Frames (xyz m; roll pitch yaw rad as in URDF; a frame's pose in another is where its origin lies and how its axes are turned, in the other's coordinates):
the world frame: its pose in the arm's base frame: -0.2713 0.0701 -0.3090 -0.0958 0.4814 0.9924
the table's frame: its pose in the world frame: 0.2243 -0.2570 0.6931 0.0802 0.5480 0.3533
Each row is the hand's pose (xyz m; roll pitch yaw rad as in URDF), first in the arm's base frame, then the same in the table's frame.
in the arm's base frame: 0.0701 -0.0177 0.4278 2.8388 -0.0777 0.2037
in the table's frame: -0.4028 0.0050 -0.2739 -2.4420 -0.5247 -1.4762
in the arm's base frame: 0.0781 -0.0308 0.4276 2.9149 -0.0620 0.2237
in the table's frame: -0.4091 -0.0063 -0.2821 -2.3786 -0.5329 -1.4484
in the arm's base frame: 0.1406 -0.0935 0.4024 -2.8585 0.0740 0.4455
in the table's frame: -0.4170 -0.0867 -0.3264 -2.0303 -0.6255 -1.1575
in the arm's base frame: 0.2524 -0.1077 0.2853 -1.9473 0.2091 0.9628
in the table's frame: -0.3191 -0.2112 -0.3626 -1.6416 -0.7971 -0.4886
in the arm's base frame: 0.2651 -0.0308 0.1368 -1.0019 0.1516 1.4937
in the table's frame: -0.1518 -0.2194 -0.3713 -1.3738 -0.8386 0.2879
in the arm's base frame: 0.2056 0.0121 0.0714 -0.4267 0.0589 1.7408
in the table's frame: -0.0764 -0.1586 -0.3877 -1.1029 -0.7947 0.6673
